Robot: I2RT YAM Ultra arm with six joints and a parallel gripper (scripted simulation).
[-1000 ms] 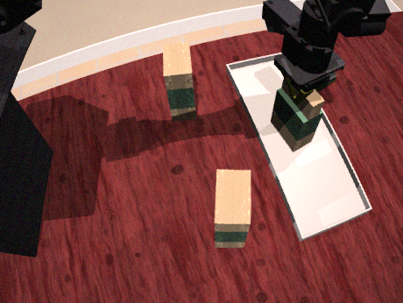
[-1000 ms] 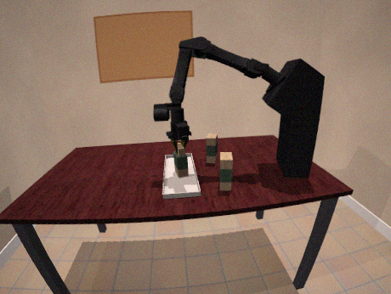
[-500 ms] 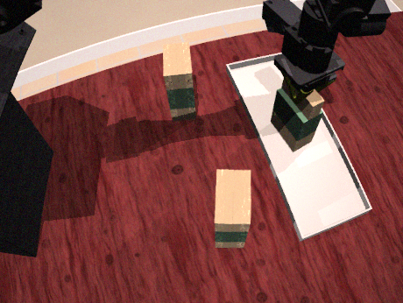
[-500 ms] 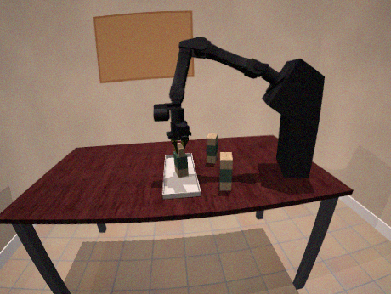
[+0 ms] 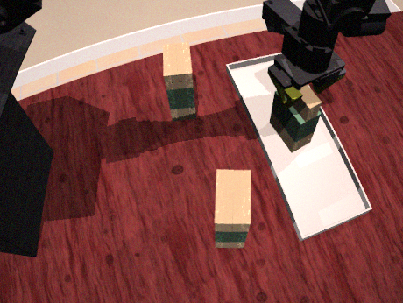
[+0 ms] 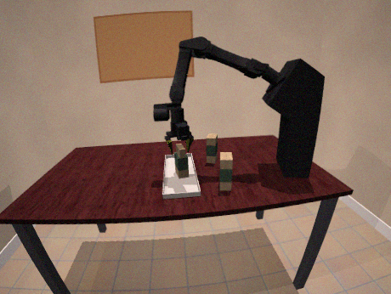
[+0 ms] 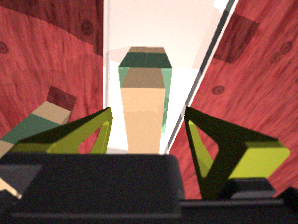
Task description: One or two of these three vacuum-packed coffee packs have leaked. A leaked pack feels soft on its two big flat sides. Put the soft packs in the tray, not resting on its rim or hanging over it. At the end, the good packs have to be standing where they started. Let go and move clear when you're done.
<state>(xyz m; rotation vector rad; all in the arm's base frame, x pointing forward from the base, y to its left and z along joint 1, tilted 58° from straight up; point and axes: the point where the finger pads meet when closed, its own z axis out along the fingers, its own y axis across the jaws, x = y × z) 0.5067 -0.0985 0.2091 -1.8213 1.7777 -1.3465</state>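
The white tray lies 1 cm to the right of my hand and 11 cm below it.
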